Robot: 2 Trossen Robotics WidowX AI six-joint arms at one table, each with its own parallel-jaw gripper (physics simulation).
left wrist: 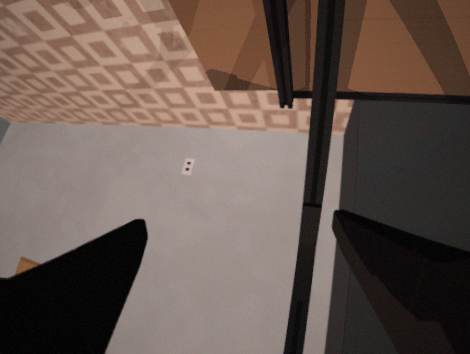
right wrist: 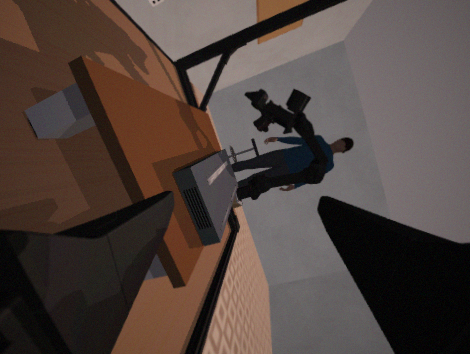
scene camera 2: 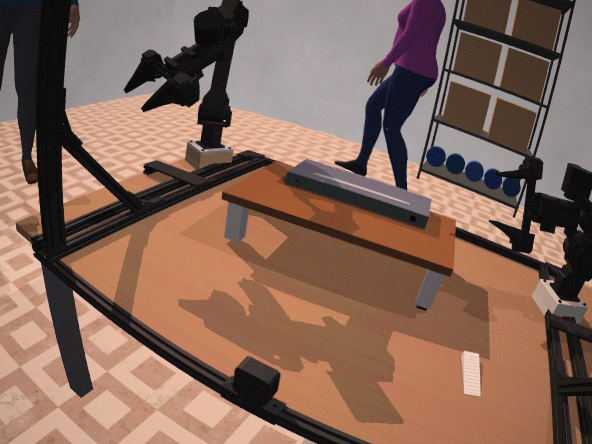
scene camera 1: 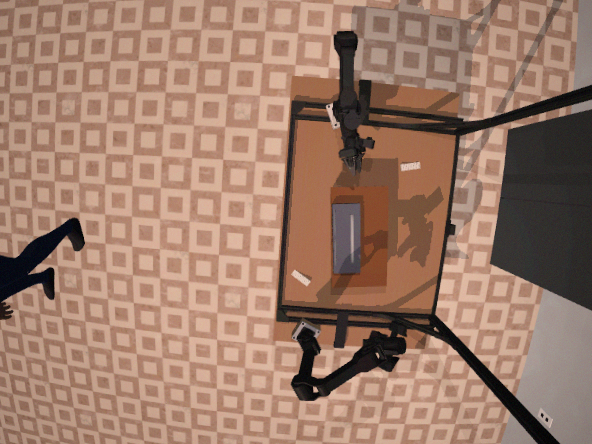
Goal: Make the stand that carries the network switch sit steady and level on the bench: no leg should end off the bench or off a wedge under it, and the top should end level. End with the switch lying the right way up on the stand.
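Places are measured from the left arm's base along level axes (x ahead, y left, z up), in millimetres.
Pixels of known places: left gripper, fingertip midpoint: (left wrist: 240, 224) (right wrist: 249, 98) (scene camera 2: 132, 100); right gripper, fingertip midpoint: (right wrist: 247, 200) (scene camera 2: 492, 196) (scene camera 1: 357, 174); left arm's base at its link origin: (right wrist: 238, 194) (scene camera 2: 209, 144) (scene camera 1: 306, 335); right arm's base at its link origin: (scene camera 2: 564, 293).
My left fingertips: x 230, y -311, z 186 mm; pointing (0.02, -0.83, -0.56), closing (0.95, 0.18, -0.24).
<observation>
Ahead of a thing's pixels: the offset from my left fingertips to its middle. "spot": to the spot under its first point. Level surfaces: height alone.
The stand (scene camera 1: 375, 215) (scene camera 2: 270, 192) (right wrist: 145, 115) has an orange-brown top and grey legs on the bench @(dz -243 mm) (scene camera 1: 310, 175) (scene camera 2: 150, 300). A dark underside shows at the foot of one near leg @(dx +486, dy +373, dz -196 mm) (scene camera 2: 431, 289) in scene camera 2; I cannot tell whether it touches or whether the top is level. The grey-blue network switch @(dx +250, dy +405, dz -128 mm) (scene camera 1: 342, 240) (scene camera 2: 360, 193) (right wrist: 215, 185) lies flat on the top. Two small white wedges @(dx +659, dy +299, dz -240 mm) (scene camera 1: 410, 166) @(dx -20, dy +463, dz -240 mm) (scene camera 1: 301, 277) lie apart from the stand; one wedge @(spot: dx +660, dy +297, dz -236 mm) (scene camera 2: 471, 373) shows in scene camera 2. My right gripper (scene camera 1: 354, 172) (scene camera 2: 494, 198) is open beside the stand's end. My left gripper (scene camera 2: 134, 101) (left wrist: 240, 224) is open, away from the stand.
Black frame rails (scene camera 1: 287, 210) (scene camera 2: 165, 350) edge the bench. A black box (scene camera 2: 256, 380) sits on the near rail in scene camera 2. Upright posts (scene camera 2: 52, 125) rise at corners. A shelf rack (scene camera 2: 500, 91) and a person (scene camera 2: 412, 55) stand beyond the bench.
</observation>
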